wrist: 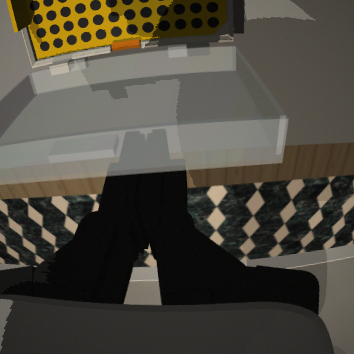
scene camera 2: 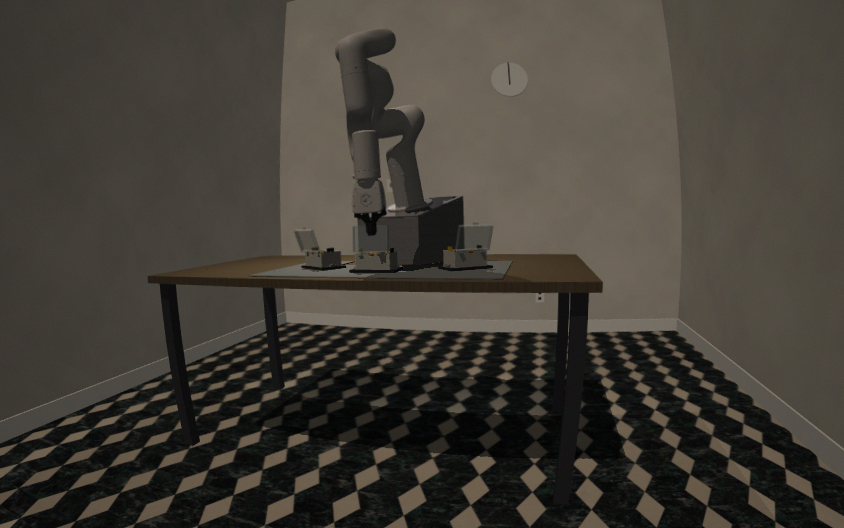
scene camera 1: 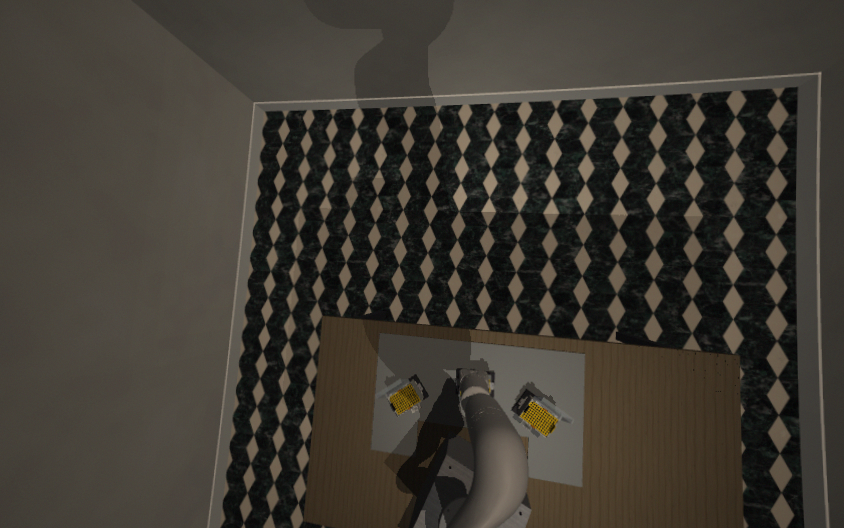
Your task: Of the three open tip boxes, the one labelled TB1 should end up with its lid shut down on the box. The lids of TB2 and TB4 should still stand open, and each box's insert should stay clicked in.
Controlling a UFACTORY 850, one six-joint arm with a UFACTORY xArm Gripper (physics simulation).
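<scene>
The middle tip box stands with its clear lid open; its yellow insert sits in the box. My gripper is shut and empty; its fingertips show through the lid near its free edge. Contact is unclear. In scene camera 1 the arm mostly hides this box. A second box, left in scene camera 1, and a third box, right there, have open lids; their yellow inserts show inside. Labels TB1, TB2 and TB4 are not readable.
The boxes stand on a grey mat on the wooden table. The arm reaches over from its pedestal. The far table edge shows beyond the middle lid in the wrist view.
</scene>
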